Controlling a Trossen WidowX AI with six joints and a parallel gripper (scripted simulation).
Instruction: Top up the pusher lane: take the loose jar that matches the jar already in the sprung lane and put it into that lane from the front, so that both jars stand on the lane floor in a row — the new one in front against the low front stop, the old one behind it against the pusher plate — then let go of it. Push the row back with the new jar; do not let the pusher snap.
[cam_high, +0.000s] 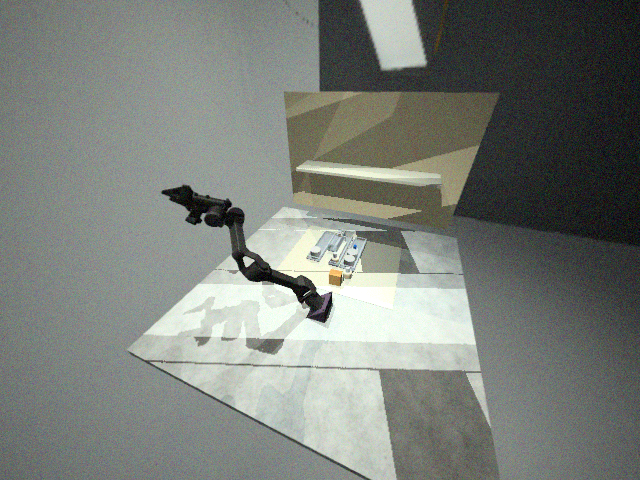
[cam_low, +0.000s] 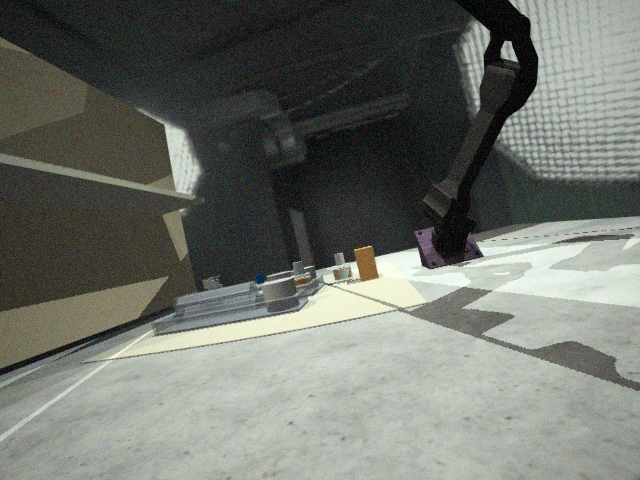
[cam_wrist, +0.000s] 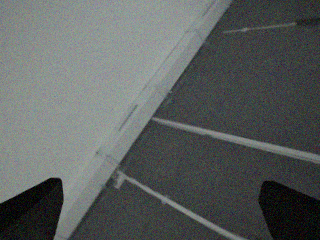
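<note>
Right now my gripper tip is 600 mm to the left of the cream mat, 520 mm above it and 440 mm short of it. Round my gripper tip: beige shelf wall: 990 mm ahead, 640 mm to the right, 130 mm below.
</note>
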